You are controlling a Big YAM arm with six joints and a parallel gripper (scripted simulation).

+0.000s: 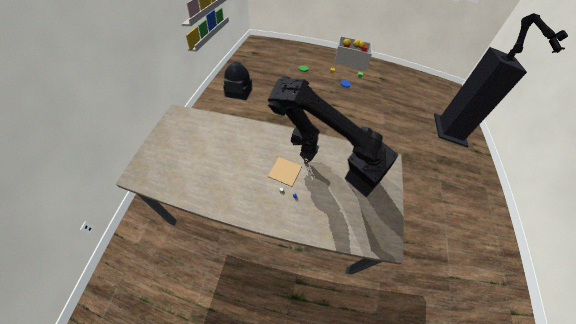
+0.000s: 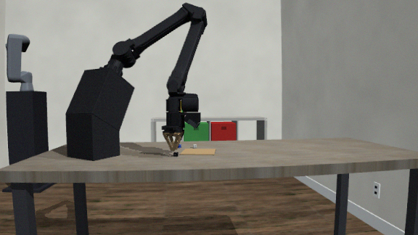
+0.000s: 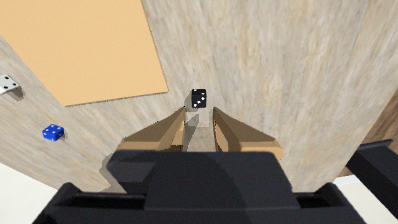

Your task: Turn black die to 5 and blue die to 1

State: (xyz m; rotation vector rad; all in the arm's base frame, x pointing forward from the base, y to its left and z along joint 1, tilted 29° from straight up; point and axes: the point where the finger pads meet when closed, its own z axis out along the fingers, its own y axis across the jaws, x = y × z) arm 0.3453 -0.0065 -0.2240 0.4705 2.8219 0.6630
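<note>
Right now my hand is 1 cm short of the black die and 2 cm above it. Also, from my hand: blue die 1 cm ahead, 22 cm to the left, 2 cm below; white die 8 cm ahead, 21 cm to the left, 2 cm below; tan mat 10 cm ahead, 9 cm to the left, 3 cm below.
</note>
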